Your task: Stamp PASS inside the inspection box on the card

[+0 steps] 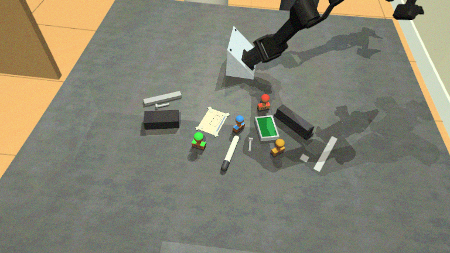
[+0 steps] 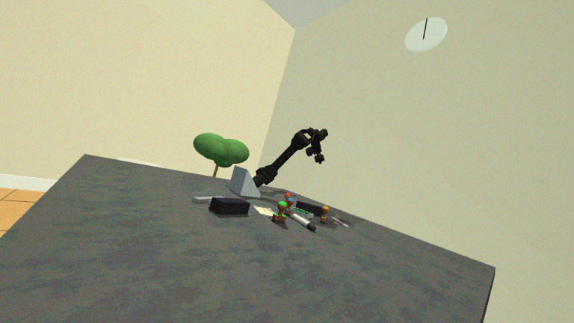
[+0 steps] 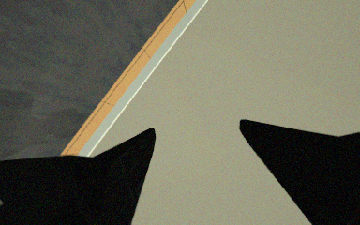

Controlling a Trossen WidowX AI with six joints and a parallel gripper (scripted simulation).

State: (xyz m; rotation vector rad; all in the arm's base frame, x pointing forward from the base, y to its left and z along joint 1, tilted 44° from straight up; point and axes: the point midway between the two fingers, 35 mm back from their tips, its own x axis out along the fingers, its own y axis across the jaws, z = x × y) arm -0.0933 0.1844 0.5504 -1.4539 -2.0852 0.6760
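The green-knobbed stamp lies 65 cm to the right of my gripper tip, 49 cm ahead of it and 28 cm below it. Also, from my gripper tip: red-knobbed stamp (46 cm to the right, 29 cm ahead, 28 cm below); then green ink pad (44 cm to the right, 38 cm ahead, 29 cm below); then long black block (36 cm to the right, 35 cm ahead, 28 cm below).
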